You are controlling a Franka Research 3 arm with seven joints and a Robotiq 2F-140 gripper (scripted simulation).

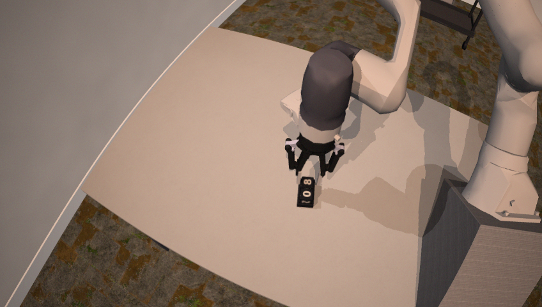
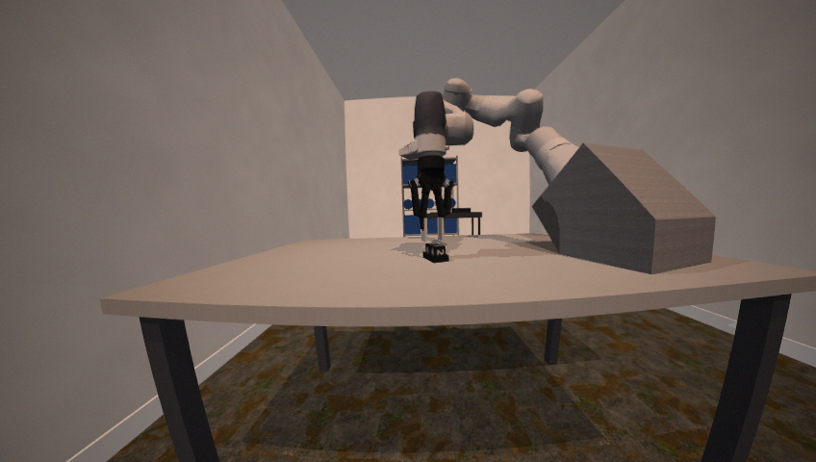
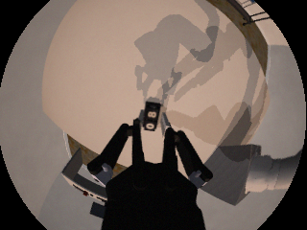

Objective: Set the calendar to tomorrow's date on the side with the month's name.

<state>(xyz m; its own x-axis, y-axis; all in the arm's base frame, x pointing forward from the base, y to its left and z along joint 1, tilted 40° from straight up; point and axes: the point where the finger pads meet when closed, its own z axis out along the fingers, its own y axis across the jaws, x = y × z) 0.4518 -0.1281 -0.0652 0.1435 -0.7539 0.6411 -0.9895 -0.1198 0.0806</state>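
My hand is 20 mm to the right of the tray and 70 mm above it.
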